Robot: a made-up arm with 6 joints. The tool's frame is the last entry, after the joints.
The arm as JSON. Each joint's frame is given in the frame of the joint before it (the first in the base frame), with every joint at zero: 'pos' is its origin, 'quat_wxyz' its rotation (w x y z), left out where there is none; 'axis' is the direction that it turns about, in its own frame. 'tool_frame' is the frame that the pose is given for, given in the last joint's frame.
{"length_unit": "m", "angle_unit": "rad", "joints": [
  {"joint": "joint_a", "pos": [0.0, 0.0, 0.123], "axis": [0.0, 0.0, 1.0]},
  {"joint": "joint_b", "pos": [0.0, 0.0, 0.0], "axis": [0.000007, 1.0, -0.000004]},
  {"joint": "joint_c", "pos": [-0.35, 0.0, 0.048], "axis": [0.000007, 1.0, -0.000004]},
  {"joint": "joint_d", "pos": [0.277, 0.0, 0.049], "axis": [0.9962, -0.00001, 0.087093]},
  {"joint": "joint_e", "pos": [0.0, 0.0, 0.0], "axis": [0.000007, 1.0, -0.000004]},
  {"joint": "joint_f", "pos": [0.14, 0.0, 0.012], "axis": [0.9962, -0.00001, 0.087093]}
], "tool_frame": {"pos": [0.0, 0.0, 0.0], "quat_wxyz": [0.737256, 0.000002, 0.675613, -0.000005]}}
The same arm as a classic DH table. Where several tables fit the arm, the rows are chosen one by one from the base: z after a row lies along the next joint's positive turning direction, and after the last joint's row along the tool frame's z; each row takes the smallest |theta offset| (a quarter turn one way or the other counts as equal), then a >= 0, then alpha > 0; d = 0 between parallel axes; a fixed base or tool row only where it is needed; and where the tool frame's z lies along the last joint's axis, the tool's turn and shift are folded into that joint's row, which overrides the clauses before.
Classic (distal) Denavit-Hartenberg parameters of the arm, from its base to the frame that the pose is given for. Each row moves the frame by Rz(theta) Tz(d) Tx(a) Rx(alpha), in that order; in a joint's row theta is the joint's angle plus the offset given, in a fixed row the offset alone. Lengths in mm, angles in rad.
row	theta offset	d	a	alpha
joint_a	0	123	0	-1.5708
joint_b	0.1363	0	-353.3	0
joint_c	1.3473	0	-24.7	1.5708
joint_d	0	280.2	0	-1.5708
joint_e	0	0	0.2	1.5708
joint_f	0	140.5	0	0

